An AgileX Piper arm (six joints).
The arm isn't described. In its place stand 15 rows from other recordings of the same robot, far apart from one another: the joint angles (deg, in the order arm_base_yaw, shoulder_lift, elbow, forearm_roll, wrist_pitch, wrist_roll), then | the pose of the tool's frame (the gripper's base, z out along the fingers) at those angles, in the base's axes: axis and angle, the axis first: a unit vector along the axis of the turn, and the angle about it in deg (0 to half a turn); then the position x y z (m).
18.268 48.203 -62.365 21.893 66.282 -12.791 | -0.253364 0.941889 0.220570 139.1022 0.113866 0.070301 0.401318
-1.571 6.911 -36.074 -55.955 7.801 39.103 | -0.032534 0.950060 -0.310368 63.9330 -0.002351 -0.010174 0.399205
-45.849 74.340 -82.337 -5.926 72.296 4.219 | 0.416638 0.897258 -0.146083 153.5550 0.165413 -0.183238 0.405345
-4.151 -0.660 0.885 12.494 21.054 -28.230 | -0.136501 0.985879 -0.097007 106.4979 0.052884 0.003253 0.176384
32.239 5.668 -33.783 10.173 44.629 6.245 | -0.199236 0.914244 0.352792 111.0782 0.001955 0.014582 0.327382
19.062 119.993 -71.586 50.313 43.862 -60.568 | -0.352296 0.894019 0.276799 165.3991 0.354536 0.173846 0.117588
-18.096 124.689 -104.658 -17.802 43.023 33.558 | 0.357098 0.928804 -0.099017 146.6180 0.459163 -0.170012 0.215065
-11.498 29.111 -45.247 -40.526 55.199 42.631 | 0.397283 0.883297 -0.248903 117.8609 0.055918 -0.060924 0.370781
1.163 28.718 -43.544 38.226 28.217 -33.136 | -0.134472 0.976496 0.168442 94.6629 0.085666 0.028368 0.393667
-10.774 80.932 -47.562 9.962 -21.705 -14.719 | 0.073826 0.985203 -0.154676 98.5406 0.308204 -0.064575 0.297127
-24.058 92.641 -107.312 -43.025 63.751 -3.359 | 0.138160 0.878073 -0.458148 149.1721 0.286203 -0.188759 0.465777
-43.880 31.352 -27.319 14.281 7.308 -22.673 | 0.271218 0.893776 -0.357219 105.5713 0.088262 -0.080916 0.319408
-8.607 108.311 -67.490 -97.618 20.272 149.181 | 0.577955 0.815469 0.031285 120.8832 0.403893 -0.092741 0.203455
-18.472 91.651 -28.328 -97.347 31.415 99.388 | 0.243437 0.919635 -0.308237 150.3270 0.215622 -0.121627 0.139405
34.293 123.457 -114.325 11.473 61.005 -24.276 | -0.460206 0.880121 0.116613 156.3431 0.385956 0.282375 0.260180
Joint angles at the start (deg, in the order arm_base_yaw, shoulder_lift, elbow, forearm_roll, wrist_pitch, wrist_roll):
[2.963 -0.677 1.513 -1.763 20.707 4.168]
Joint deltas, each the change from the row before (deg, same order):
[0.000 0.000 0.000 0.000 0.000 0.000]
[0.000 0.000 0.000 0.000 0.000 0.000]
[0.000 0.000 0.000 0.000 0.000 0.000]
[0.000 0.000 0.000 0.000 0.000 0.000]
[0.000 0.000 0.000 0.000 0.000 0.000]
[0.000 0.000 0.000 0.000 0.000 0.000]
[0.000 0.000 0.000 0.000 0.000 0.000]
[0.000 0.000 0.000 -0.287 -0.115 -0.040]
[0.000 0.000 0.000 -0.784 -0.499 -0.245]
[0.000 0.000 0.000 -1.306 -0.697 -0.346]
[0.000 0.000 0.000 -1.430 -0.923 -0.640]
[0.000 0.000 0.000 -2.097 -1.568 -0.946]
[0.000 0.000 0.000 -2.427 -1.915 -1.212]
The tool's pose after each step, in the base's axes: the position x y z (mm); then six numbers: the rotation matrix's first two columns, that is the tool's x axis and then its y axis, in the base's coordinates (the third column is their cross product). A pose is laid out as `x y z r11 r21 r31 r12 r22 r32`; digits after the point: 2 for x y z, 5 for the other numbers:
52.87 1.75 172.49 -0.28580 0.02921 -0.95784 -0.02874 0.99882 0.03904
52.87 1.75 172.49 -0.28580 0.02921 -0.95784 -0.02874 0.99882 0.03904
52.87 1.75 172.49 -0.28580 0.02921 -0.95784 -0.02874 0.99882 0.03904
52.87 1.75 172.49 -0.28580 0.02921 -0.95784 -0.02874 0.99882 0.03904
52.87 1.75 172.49 -0.28580 0.02921 -0.95784 -0.02874 0.99882 0.03904
52.87 1.75 172.49 -0.28580 0.02921 -0.95784 -0.02874 0.99882 0.03904
52.87 1.75 172.49 -0.28580 0.02921 -0.95784 -0.02874 0.99882 0.03904
52.93 1.59 172.67 -0.28361 0.02391 -0.95864 -0.02873 0.99903 0.03342
53.17 1.20 173.45 -0.27445 0.00713 -0.96157 -0.02953 0.99944 0.01584
53.49 0.58 174.56 -0.26146 -0.01998 -0.96501 -0.03025 0.99946 -0.01249
53.89 -0.01 176.03 -0.24438 -0.05435 -0.96815 -0.03210 0.99833 -0.04794
54.51 -0.71 178.56 -0.21562 -0.10512 -0.97080 -0.03424 0.99439 -0.10007
55.15 -1.28 181.66 -0.18045 -0.16614 -0.96945 -0.03587 0.98609 -0.16231

